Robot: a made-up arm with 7 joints.
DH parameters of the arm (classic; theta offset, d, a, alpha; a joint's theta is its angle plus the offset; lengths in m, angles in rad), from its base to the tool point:
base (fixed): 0 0.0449 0 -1.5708
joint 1: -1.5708 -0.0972 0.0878 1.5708
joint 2: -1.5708 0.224 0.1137 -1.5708
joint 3: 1.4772 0 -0.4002 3.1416
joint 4: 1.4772 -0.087 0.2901 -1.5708
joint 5: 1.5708 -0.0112 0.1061 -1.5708
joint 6: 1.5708 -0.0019 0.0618 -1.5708
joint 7: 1.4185 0 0.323 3.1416
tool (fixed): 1.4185 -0.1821 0 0
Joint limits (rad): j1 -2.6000..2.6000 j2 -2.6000..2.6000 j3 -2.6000..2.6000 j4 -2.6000..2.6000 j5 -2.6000..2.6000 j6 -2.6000..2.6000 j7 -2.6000..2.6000
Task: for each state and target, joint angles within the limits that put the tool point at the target. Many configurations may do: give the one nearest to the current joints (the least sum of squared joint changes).
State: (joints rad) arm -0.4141 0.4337 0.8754 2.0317 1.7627 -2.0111 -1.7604
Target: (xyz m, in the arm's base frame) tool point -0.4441 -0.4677 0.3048
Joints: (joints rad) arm -0.3720 0.6554 0.7451 2.2440 1.5518 -1.6945 -1.6495
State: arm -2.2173 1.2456 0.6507 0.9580 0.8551 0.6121 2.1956
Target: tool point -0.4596 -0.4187 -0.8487
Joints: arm -1.8719 1.0469 0.9780 0.7928 0.9395 0.3519 1.9991
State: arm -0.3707 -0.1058 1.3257 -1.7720 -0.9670 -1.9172 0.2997
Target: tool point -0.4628 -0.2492 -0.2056
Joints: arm -0.3534 0.0695 1.6276 -1.7153 -1.2388 -1.6826 0.6304
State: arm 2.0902 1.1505 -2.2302 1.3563 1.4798 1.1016 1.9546
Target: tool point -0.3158 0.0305 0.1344
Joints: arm 2.3188 1.1944 -1.7817 1.1687 1.5674 0.9888 2.0726
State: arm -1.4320 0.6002 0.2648 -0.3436 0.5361 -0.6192 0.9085
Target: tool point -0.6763 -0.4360 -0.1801
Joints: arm -1.4447 0.8165 0.2180 -0.3646 0.6287 -0.6242 0.8419
